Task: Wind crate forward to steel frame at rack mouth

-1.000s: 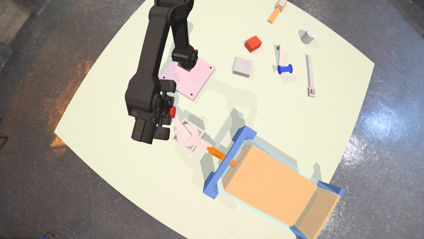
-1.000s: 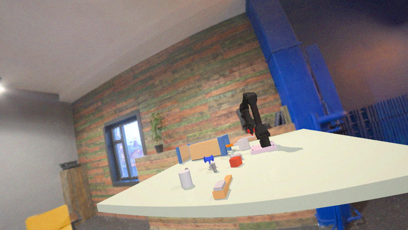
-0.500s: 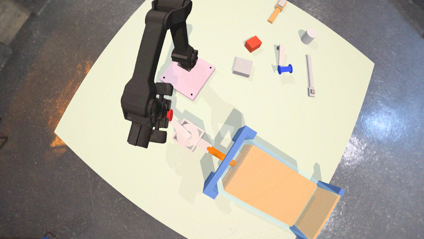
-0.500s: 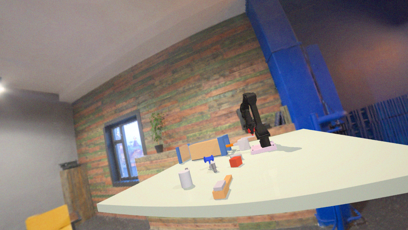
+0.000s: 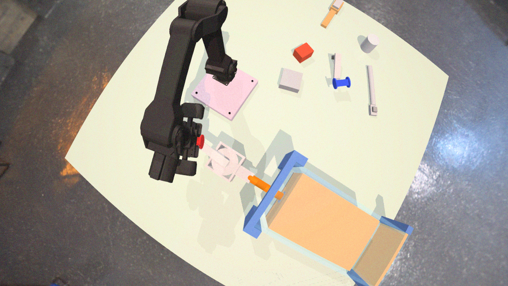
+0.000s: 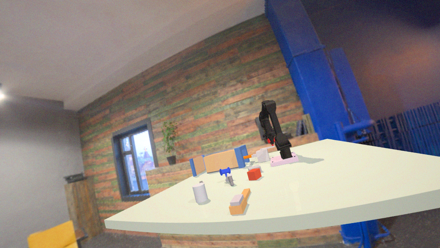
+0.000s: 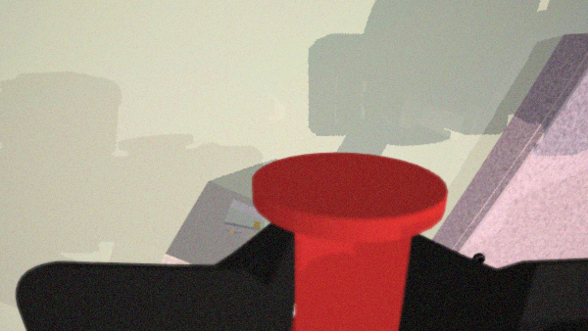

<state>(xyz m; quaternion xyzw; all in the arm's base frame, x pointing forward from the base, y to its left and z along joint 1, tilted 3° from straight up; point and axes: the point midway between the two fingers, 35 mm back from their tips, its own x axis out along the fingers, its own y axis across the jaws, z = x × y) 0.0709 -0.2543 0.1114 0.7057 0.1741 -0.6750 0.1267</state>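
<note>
My gripper tip is 4 cm short of the crank handle with red knob and 1 cm above it. From my gripper tip the other things lie so: grey block (36 cm to the left, 14 cm ahead, 10 cm below); blue steel frame (26 cm ahead, 1 cm to the right, 1 cm below); grey winch (8 cm below, 8 cm ahead, 1 cm to the right).
</note>
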